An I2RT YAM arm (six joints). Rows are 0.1 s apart.
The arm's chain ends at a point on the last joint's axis. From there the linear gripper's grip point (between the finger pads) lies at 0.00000 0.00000 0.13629 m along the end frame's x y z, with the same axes.
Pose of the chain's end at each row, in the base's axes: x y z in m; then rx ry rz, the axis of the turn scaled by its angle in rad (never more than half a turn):
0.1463, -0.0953, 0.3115, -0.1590, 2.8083, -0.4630
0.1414, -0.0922, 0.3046, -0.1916, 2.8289, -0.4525
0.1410, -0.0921, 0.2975, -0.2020, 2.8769, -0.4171
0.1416, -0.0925, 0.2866, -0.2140, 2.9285, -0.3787
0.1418, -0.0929, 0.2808, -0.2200, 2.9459, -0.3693
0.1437, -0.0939, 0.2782, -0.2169, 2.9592, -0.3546
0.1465, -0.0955, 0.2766, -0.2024, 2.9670, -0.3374
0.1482, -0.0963, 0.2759, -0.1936, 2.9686, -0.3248
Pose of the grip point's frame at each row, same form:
0.1872, -0.1358, 0.1880, -0.1590, 2.8083, -0.4630
0.1801, -0.1313, 0.1799, -0.1916, 2.8289, -0.4525
0.1740, -0.1280, 0.1702, -0.2020, 2.8769, -0.4171
0.1684, -0.1249, 0.1570, -0.2140, 2.9285, -0.3787
0.1664, -0.1245, 0.1505, -0.2200, 2.9459, -0.3693
0.1666, -0.1242, 0.1473, -0.2169, 2.9592, -0.3546
0.1686, -0.1244, 0.1453, -0.2024, 2.9670, -0.3374
0.1702, -0.1242, 0.1443, -0.1936, 2.9686, -0.3248

